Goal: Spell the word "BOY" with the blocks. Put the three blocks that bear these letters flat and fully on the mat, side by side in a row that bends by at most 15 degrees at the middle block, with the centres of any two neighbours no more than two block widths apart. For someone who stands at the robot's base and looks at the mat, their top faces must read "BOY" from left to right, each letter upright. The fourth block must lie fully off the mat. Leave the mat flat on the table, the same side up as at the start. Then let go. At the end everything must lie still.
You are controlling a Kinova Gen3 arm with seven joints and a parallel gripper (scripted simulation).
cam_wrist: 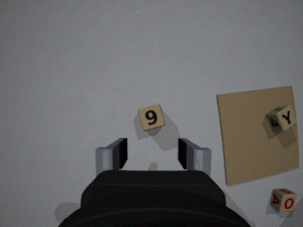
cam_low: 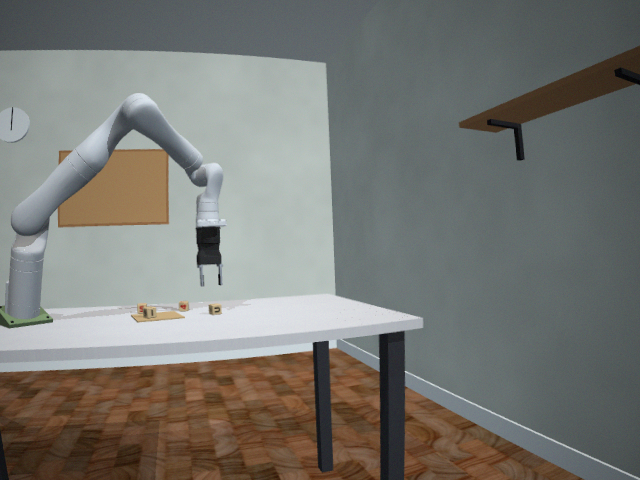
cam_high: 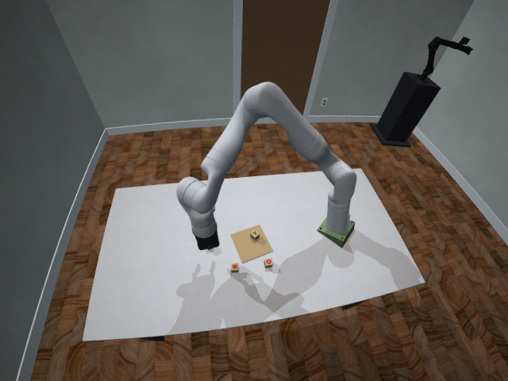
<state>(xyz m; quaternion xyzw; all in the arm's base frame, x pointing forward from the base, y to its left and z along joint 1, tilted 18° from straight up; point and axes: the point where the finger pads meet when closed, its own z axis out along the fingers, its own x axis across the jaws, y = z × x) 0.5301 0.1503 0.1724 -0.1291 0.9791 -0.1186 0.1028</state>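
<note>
Right now the B block is 10 cm behind my hand, 7 cm to the left of it and 9 cm below it. The rest, counted from my hand: Y block: 18 cm behind, 8 cm to the right, 8 cm below; then tan mat: 17 cm behind, 5 cm to the right, 10 cm below; then O block: 23 cm behind, 5 cm to the left, 9 cm below.
</note>
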